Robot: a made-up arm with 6 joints. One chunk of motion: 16 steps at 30 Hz.
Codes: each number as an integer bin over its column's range. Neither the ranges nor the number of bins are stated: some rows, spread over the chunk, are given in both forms.
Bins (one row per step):
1: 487 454 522 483 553 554
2: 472 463 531 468 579 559
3: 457 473 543 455 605 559
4: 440 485 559 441 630 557
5: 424 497 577 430 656 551
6: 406 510 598 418 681 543
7: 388 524 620 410 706 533
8: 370 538 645 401 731 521
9: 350 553 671 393 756 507
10: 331 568 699 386 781 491
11: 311 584 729 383 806 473
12: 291 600 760 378 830 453
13: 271 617 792 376 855 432
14: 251 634 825 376 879 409
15: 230 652 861 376 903 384
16: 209 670 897 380 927 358
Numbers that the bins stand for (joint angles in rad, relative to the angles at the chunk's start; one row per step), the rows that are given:
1: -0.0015 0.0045 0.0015 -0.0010 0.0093 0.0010
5: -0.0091 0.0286 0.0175 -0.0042 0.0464 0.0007
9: -0.0180 0.0600 0.0448 -0.0064 0.0824 -0.0042
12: -0.0250 0.0863 0.0706 -0.0073 0.1091 -0.0101
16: -0.0349 0.1256 0.1104 -0.0072 0.1441 -0.0206
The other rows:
2: -0.0033 0.0095 0.0041 -0.0019 0.0186 0.0016
3: -0.0051 0.0151 0.0076 -0.0027 0.0280 0.0016
4: -0.0071 0.0219 0.0123 -0.0035 0.0370 0.0013
6: -0.0112 0.0359 0.0236 -0.0049 0.0554 -0.0002
7: -0.0134 0.0437 0.0300 -0.0054 0.0644 -0.0013
8: -0.0156 0.0516 0.0372 -0.0059 0.0734 -0.0026
10: -0.0202 0.0684 0.0529 -0.0068 0.0914 -0.0059
11: -0.0226 0.0774 0.0616 -0.0070 0.1005 -0.0079
13: -0.0274 0.0959 0.0799 -0.0074 0.1181 -0.0124
14: -0.0298 0.1054 0.0895 -0.0074 0.1268 -0.0150
15: -0.0324 0.1155 0.0999 -0.0074 0.1354 -0.0177

